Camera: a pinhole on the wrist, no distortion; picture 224 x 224 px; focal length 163.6 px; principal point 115.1 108.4 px. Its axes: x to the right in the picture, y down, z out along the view. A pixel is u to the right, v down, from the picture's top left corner.
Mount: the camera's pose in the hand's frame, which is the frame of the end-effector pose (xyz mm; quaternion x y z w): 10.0 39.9 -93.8 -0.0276 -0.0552 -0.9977 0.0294
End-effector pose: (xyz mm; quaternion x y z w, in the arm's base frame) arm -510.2 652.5 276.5 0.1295 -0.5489 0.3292 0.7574
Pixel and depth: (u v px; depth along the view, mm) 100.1 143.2 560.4
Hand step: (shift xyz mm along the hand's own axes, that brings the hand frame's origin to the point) 97.6 -12.9 472.3
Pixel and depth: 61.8 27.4 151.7
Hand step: 62.5 134.1 45.7
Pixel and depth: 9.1 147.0 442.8
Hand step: 325.4 1.7 340.2
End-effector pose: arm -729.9 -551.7 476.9 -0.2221 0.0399 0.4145 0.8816
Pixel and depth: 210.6 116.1 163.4
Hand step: -76.1 45.2 74.8
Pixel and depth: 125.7 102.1 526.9
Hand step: 2.0 117.0 428.9
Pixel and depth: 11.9 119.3 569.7
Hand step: 400.1 85.9 454.7
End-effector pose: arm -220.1 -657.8 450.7 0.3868 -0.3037 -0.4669 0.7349
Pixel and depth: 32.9 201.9 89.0
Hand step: 62.3 1.9 -2.6
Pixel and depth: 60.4 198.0 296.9
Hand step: 134.4 -82.7 212.7
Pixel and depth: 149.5 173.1 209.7
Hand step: -18.0 -21.4 125.9
